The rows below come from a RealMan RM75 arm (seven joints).
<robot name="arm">
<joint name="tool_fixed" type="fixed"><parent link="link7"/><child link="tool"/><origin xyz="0 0 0" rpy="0 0 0"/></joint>
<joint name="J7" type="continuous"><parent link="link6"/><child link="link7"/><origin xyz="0 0 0.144" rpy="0 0 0"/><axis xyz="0 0 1"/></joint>
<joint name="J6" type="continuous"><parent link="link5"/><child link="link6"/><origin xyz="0 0 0" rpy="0 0 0"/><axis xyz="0 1 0"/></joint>
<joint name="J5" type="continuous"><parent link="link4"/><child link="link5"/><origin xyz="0 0 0.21" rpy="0 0 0"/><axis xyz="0 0 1"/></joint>
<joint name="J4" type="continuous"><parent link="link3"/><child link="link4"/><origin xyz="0 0 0" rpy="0 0 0"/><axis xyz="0 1 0"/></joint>
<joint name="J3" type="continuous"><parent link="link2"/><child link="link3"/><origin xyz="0 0 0.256" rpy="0 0 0"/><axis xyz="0 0 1"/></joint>
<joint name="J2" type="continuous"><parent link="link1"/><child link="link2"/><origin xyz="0 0 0" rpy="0 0 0"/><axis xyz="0 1 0"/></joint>
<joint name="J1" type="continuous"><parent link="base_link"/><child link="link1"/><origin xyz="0 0 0.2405" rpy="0 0 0"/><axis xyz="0 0 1"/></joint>
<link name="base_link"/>
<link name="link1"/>
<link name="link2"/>
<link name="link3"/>
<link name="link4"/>
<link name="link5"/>
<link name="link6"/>
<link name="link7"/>
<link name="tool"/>
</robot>
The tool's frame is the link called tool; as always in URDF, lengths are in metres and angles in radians. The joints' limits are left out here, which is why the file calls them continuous.
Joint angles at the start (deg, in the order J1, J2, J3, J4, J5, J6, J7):
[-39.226 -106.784 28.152 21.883 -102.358 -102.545 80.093]
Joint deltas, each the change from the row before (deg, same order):
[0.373 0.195 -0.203 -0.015 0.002 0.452 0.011]
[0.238 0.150 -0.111 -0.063 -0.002 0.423 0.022]
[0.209 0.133 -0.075 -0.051 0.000 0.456 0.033]
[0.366 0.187 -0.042 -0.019 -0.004 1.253 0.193]
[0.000 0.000 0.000 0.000 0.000 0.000 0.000]
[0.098 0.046 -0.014 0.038 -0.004 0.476 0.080]
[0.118 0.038 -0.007 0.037 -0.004 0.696 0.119]
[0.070 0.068 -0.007 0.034 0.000 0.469 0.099]
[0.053 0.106 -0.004 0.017 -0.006 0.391 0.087]
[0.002 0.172 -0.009 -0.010 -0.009 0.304 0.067]
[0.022 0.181 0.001 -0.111 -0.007 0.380 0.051]
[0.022 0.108 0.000 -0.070 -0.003 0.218 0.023]
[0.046 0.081 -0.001 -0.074 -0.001 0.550 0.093]
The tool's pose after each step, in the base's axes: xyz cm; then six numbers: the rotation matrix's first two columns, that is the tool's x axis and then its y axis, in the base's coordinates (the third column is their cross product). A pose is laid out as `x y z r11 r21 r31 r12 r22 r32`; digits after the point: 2 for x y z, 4 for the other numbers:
-20.74 38.03 14.16 0.1316 0.2742 0.9526 0.5208 -0.8368 0.1689
-20.99 38.05 14.28 0.1295 0.2717 0.9536 0.5313 -0.8311 0.1646
-21.22 38.08 14.38 0.1280 0.2693 0.9545 0.5415 -0.8253 0.1603
-21.66 38.23 14.52 0.1268 0.2633 0.9564 0.5646 -0.8119 0.1487
-21.66 38.23 14.52 0.1268 0.2633 0.9564 0.5646 -0.8119 0.1487
-21.79 38.30 14.57 0.1269 0.2605 0.9571 0.5724 -0.8073 0.1438
-21.97 38.41 14.61 0.1267 0.2571 0.9581 0.5833 -0.8005 0.1376
-22.08 38.49 14.68 0.1276 0.2539 0.9588 0.5905 -0.7961 0.1322
-22.19 38.56 14.76 0.1289 0.2508 0.9594 0.5965 -0.7925 0.1270
-22.25 38.64 14.89 0.1309 0.2476 0.9600 0.6009 -0.7900 0.1218
-22.36 38.72 14.99 0.1314 0.2457 0.9604 0.6070 -0.7859 0.1180
-22.44 38.77 15.05 0.1316 0.2448 0.9606 0.6107 -0.7833 0.1159
-22.57 38.86 15.09 0.1314 0.2428 0.9611 0.6190 -0.7774 0.1117

